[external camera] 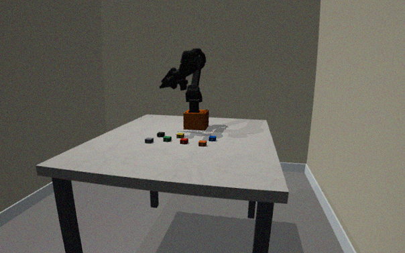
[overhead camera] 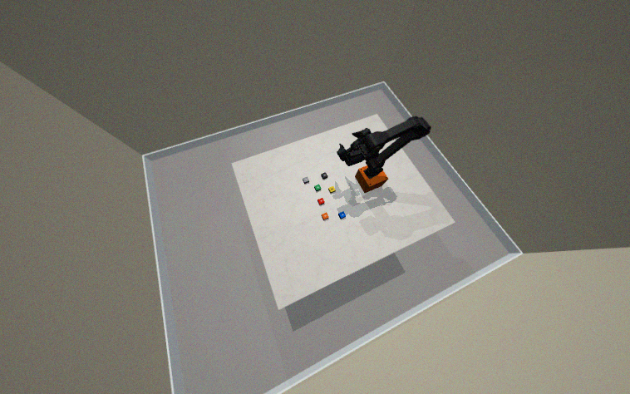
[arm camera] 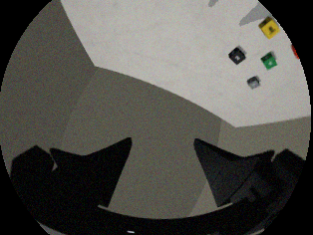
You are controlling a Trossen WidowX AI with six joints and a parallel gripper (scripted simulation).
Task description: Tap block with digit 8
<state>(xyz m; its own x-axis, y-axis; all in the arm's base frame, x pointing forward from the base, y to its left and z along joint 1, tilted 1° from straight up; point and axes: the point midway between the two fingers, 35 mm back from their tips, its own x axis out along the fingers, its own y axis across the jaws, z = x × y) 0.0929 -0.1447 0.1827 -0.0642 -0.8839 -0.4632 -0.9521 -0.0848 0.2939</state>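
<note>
My gripper tip is 23 cm short of the red block, 16 cm to the right of it and 25 cm above it. Also, from my gripper tip: black block (13 cm ahead, 3 cm to the left, 25 cm below); then green block (21 cm ahead, 8 cm to the left, 25 cm below); then yellow block (14 cm ahead, 13 cm to the left, 25 cm below).
</note>
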